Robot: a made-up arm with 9 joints.
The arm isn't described. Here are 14 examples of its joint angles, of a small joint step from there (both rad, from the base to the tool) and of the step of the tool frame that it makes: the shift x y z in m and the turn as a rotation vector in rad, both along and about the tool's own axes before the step.
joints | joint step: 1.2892 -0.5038 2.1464 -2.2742 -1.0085 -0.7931 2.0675 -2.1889 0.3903 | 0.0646 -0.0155 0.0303 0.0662 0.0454 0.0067 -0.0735 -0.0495 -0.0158
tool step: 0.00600 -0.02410 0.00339 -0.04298 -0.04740 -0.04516
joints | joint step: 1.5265 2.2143 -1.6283 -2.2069 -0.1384 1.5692 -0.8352 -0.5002 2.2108 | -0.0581 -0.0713 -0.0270 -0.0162 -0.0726 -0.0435 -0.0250 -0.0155 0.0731
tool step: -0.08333 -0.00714 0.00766 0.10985 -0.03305 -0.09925
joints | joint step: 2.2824 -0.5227 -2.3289 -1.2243 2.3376 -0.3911 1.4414 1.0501 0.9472 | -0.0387 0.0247 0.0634 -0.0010 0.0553 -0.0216 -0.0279 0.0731 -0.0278
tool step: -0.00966 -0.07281 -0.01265 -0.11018 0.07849 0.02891
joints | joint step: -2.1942 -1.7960 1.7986 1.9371 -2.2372 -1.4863 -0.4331 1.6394 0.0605 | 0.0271 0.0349 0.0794 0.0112 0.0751 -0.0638 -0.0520 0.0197 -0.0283
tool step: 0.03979 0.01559 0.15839 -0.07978 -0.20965 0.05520
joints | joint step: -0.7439 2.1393 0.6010 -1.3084 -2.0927 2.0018 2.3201 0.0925 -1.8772 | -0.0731 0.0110 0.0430 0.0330 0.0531 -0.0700 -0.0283 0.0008 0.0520
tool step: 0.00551 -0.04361 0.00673 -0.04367 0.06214 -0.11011
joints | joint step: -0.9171 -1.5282 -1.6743 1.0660 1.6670 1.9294 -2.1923 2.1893 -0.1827 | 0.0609 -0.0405 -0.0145 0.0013 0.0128 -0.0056 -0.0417 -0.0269 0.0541
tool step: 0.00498 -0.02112 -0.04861 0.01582 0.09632 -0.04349
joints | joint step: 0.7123 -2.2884 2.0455 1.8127 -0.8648 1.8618 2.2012 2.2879 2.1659 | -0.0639 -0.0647 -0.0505 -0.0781 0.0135 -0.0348 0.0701 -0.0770 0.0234
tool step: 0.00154 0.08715 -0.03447 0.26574 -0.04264 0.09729
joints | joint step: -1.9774 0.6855 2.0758 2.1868 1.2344 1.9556 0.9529 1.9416 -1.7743 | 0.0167 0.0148 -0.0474 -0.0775 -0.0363 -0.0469 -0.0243 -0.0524 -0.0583
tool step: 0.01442 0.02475 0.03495 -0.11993 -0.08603 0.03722
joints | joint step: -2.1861 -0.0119 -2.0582 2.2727 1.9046 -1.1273 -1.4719 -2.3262 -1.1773 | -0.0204 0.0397 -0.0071 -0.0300 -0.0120 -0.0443 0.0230 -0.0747 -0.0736
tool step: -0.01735 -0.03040 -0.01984 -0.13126 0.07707 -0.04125
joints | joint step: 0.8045 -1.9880 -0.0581 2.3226 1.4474 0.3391 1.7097 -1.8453 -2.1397 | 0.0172 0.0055 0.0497 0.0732 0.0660 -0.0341 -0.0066 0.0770 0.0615
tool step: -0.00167 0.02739 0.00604 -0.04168 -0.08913 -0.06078
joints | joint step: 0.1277 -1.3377 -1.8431 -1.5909 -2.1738 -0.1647 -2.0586 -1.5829 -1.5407 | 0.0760 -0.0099 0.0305 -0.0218 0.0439 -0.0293 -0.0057 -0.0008 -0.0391
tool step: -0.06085 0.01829 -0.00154 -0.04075 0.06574 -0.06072
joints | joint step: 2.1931 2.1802 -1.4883 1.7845 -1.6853 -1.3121 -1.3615 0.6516 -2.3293 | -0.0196 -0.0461 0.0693 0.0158 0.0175 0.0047 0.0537 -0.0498 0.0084
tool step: 0.01697 0.01162 -0.03075 0.06192 0.03365 0.08413
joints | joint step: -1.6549 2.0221 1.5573 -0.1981 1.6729 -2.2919 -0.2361 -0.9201 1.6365 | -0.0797 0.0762 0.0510 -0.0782 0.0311 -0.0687 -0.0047 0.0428 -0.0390
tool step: -0.11299 -0.00841 -0.05096 -0.04707 0.21945 -0.05729
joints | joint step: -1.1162 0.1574 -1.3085 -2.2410 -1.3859 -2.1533 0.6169 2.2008 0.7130 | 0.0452 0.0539 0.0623 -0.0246 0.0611 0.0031 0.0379 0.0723 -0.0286
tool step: -0.01218 0.06316 -0.08873 0.06360 0.05065 0.05959
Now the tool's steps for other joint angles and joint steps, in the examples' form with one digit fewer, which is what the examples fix.
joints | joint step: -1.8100 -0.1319 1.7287 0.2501 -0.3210 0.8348 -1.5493 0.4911 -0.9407 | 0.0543 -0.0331 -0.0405 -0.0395 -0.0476 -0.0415 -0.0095 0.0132 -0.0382
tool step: -0.0156 -0.0357 0.0370 -0.0089 -0.0544 -0.1494
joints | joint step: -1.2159 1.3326 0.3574 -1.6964 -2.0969 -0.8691 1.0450 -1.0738 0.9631 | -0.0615 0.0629 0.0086 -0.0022 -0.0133 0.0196 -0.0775 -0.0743 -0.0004
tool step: 0.0889 0.0336 -0.0134 0.1019 -0.1778 -0.0650
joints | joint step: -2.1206 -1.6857 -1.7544 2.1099 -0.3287 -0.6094 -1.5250 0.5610 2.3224 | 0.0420 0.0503 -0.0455 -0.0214 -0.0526 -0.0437 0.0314 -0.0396 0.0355
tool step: -0.0026 0.0447 -0.0319 0.1095 0.0241 0.0709
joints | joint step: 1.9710 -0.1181 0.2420 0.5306 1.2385 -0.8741 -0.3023 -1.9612 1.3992 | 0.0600 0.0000 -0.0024 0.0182 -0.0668 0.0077 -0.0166 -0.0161 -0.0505
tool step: -0.0180 -0.0053 -0.0445 0.0681 -0.0389 -0.0371
